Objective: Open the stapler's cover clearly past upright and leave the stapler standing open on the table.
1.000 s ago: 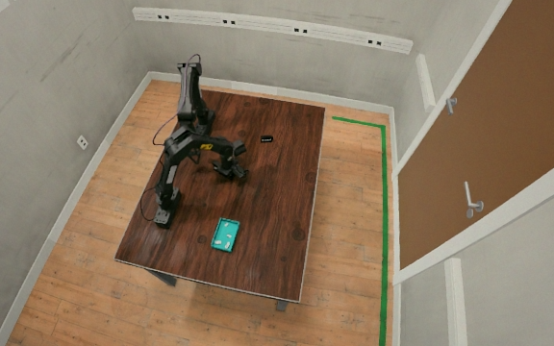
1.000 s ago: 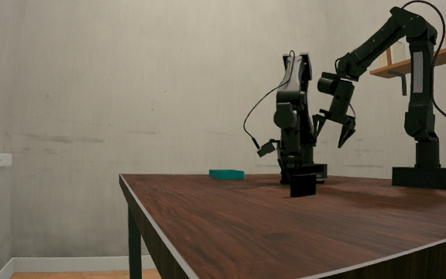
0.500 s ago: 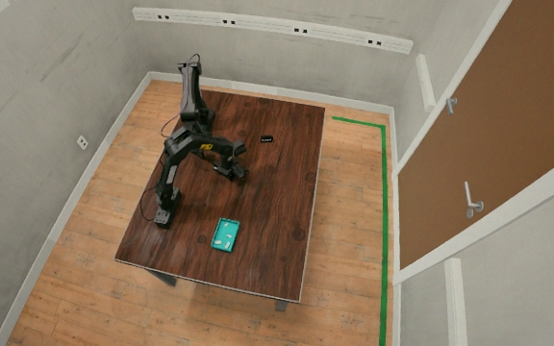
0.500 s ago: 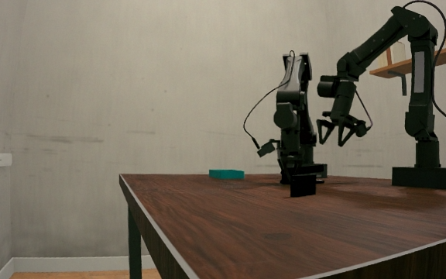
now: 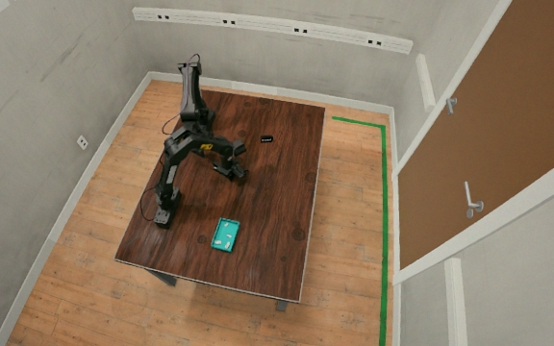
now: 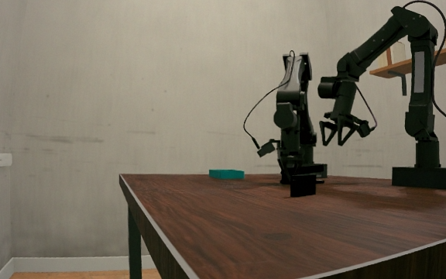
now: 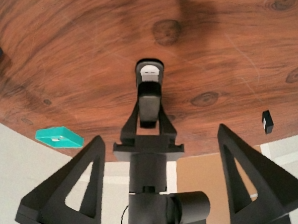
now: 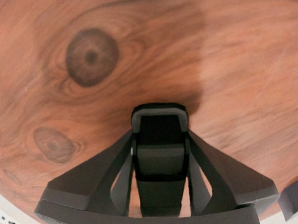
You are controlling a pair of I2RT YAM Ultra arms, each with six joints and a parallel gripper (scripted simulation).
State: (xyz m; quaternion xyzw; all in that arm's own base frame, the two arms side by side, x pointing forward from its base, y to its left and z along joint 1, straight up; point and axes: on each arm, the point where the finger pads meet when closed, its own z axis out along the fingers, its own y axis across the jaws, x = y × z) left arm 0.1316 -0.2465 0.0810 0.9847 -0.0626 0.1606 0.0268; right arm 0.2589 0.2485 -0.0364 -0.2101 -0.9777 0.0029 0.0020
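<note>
The black stapler is 8 cm ahead of my left hand, 4 cm to the right of it and 9 cm below it. Also, from my left hand: teal tray (20 cm ahead, 38 cm to the right, 11 cm below); black box (27 cm ahead, 22 cm to the left, 10 cm below).
Now: right hand 4 cm past the black stapler, 1 cm to the right of it and 2 cm below it. Also, from my right hand: teal tray 8 cm ahead, 33 cm to the right; black box 15 cm ahead, 27 cm to the left, 1 cm above.
</note>
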